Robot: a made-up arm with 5 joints.
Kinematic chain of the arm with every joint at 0, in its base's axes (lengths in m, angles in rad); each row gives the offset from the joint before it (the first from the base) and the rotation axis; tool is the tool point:
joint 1: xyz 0 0 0.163 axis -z
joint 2: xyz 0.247 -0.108 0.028 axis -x
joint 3: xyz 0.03 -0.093 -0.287 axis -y
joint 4: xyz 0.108 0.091 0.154 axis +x
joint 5: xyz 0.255 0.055 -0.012 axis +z
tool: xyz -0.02 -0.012 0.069
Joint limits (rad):
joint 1: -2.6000..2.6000
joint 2: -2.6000..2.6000
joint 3: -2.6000..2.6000
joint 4: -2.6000..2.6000
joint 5: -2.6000..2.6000
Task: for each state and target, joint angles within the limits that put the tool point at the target. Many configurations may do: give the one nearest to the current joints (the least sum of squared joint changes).
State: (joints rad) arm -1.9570 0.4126 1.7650 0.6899 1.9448
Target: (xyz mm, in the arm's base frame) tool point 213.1 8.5 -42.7
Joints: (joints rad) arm -2.4671 0.1260 2.4945 0.6071 1.8723
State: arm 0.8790 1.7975 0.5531 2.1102 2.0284
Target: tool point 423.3 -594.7 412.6
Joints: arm 0.6091 2.3016 -0.2900 2.2348 2.0443
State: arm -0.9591 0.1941 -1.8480 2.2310 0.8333
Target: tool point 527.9 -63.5 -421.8
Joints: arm -0.6880 0.3233 -1.7415 2.0783 0.9396
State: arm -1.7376 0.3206 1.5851 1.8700 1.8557
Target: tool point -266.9 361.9 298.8
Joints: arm -2.5555 0.2357 0.8169 2.1311 1.6981
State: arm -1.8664 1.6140 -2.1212 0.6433 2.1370
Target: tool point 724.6 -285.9 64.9
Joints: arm -1.1092 1.3864 -2.5949 0.6163 2.1396
